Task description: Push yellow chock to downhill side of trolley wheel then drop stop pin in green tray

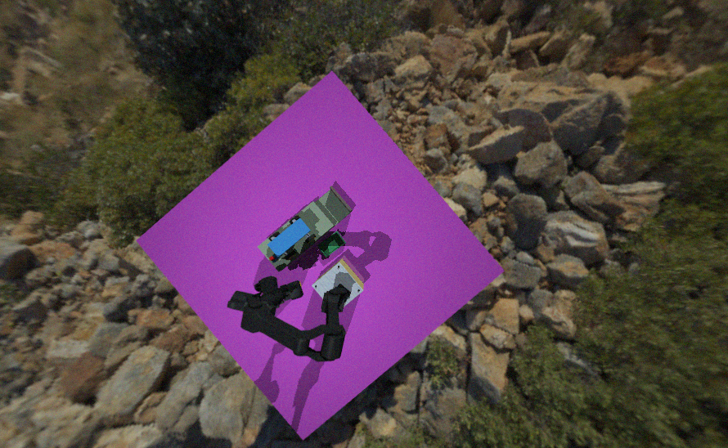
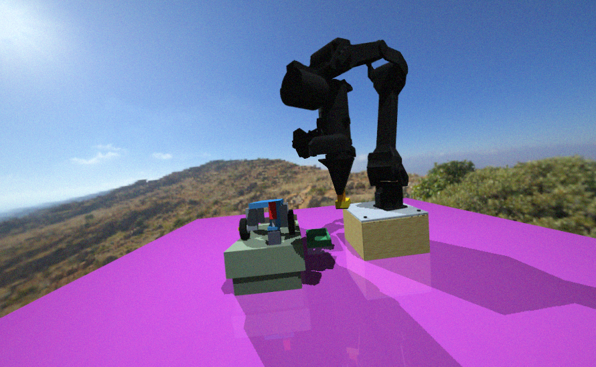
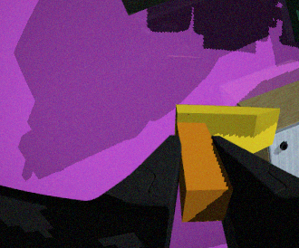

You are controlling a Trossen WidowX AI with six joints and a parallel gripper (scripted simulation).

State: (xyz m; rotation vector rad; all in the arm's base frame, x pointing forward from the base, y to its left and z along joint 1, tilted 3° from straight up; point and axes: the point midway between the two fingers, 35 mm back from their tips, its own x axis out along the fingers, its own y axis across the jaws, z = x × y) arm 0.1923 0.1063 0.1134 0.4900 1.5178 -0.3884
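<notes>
Right now my gripper tip is 20 mm to the left of the yellow chock, 10 mm past it and 10 mm above it. From my gripper tip the other things lie so: grey-green ramp (170 mm to the right, 130 mm below, 130 mm ahead); red-headed stop pin (130 mm ahead, 50 mm to the right, 40 mm below); trolley (160 mm to the right, 130 mm ahead, 60 mm below).
</notes>
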